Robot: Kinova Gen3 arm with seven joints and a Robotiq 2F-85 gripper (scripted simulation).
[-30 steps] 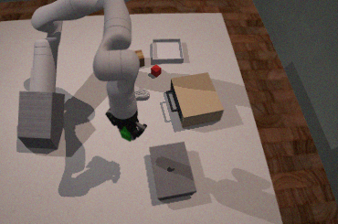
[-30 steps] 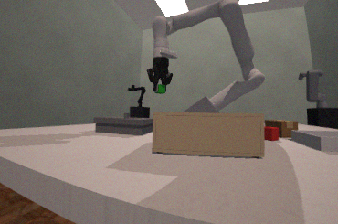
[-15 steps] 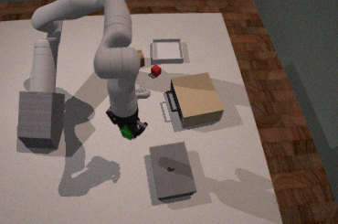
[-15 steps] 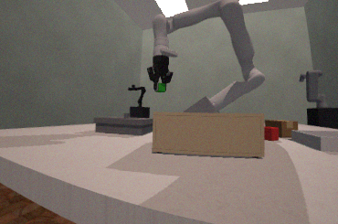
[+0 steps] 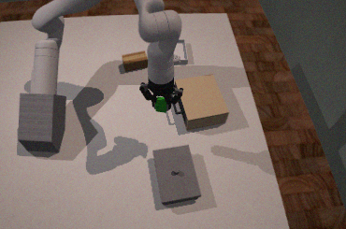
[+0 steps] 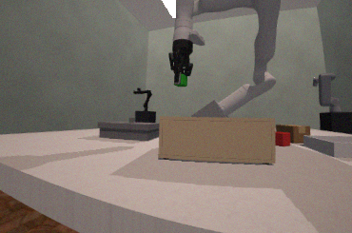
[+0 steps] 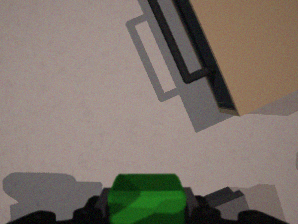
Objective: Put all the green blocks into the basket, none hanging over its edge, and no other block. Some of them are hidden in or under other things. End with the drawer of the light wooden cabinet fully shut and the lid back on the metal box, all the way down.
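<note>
My gripper is now 45 cm to the right of the basket, 20 cm above it and 8 cm short of it. Also, from my hand: metal box: 18 cm below, 17 cm to the right, 4 cm ahead; then light wooden cabinet: 17 cm below, 16 cm ahead, 12 cm to the left; then red block: 31 cm to the left, 19 cm below, 1 cm ahead.
</note>
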